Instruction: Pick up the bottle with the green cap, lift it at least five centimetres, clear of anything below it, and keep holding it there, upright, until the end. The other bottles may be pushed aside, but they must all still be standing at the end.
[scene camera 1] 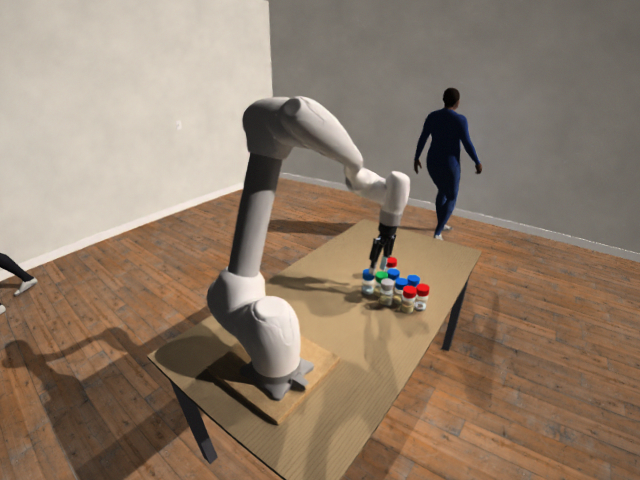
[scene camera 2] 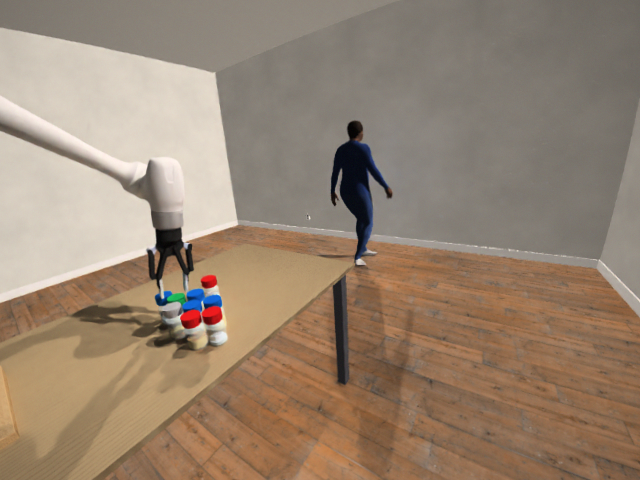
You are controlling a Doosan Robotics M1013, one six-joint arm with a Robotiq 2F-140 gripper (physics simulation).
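Frame: origin at the arm's base, x ahead, y left, z up, level; centimetres.
Seen in the pictures: gripper, between the fingertips: (scene camera 1: 376,271) (scene camera 2: 174,293); arm's base, origin of its link: (scene camera 1: 277,370).
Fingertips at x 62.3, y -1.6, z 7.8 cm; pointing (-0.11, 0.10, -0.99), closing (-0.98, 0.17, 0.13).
Pixels of each thing's middle, then the offset from my fingertips to it. Level surfaces: height alone.
- green-capped bottle, middle of its body: (scene camera 2: 179,310) (scene camera 1: 380,284) dy -3.1, dx -1.1, dz -5.1 cm
- blue-capped bottle, middle of its body: (scene camera 2: 167,308) (scene camera 1: 368,282) dy +2.5, dx -2.6, dz -5.1 cm
- grey-capped bottle, middle of its body: (scene camera 2: 176,320) (scene camera 1: 386,292) dy -7.8, dx -4.8, dz -5.1 cm
- table, height of its surface: dz -10.4 cm
- red-capped bottle, middle of its body: (scene camera 2: 211,290) (scene camera 1: 390,269) dy -0.6, dx +13.0, dz -5.1 cm
The green-capped bottle (scene camera 1: 381,276) (scene camera 2: 176,298) stands on the table inside a tight group of bottles; its body is mostly hidden by its neighbours. My gripper (scene camera 1: 377,270) (scene camera 2: 173,295) points down and is open, with nothing between its fingers. Its fingertips are at about cap height, close to the green cap; the exact gap is hard to tell. A blue-capped bottle (scene camera 1: 367,283) stands to the left of the green cap, and a grey-capped bottle (scene camera 1: 386,292) (scene camera 2: 172,313) stands in front of it.
More blue-capped bottles (scene camera 1: 413,281) (scene camera 2: 212,302) and red-capped bottles (scene camera 1: 408,299) (scene camera 2: 191,327) stand on the table (scene camera 1: 356,330) (scene camera 2: 279,273). Another red-capped bottle (scene camera 1: 391,263) (scene camera 2: 208,283) stands behind the group. A person in blue (scene camera 1: 443,147) (scene camera 2: 355,173) is beyond the table's far end.
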